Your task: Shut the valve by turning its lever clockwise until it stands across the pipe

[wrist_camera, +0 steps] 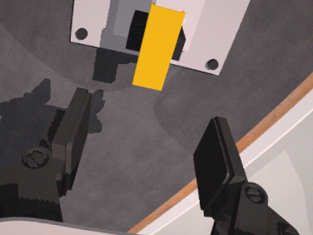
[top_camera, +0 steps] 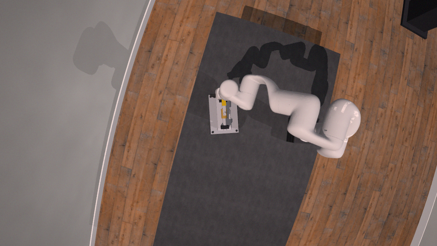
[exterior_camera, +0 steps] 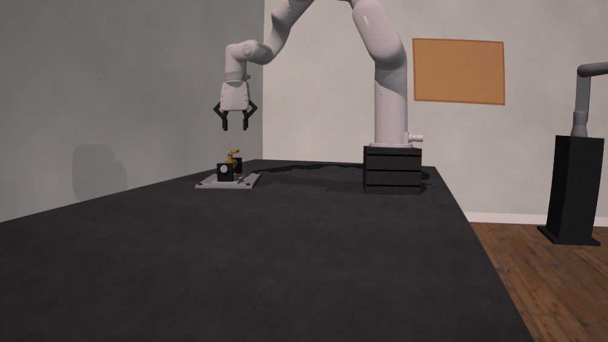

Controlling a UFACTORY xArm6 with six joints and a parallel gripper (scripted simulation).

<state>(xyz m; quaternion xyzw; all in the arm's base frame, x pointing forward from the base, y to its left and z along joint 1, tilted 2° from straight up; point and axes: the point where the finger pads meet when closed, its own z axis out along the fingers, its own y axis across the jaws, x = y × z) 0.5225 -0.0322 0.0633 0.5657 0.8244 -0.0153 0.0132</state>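
My hand is 20 mm past the lever, 50 mm to the right of it and 80 mm above it.
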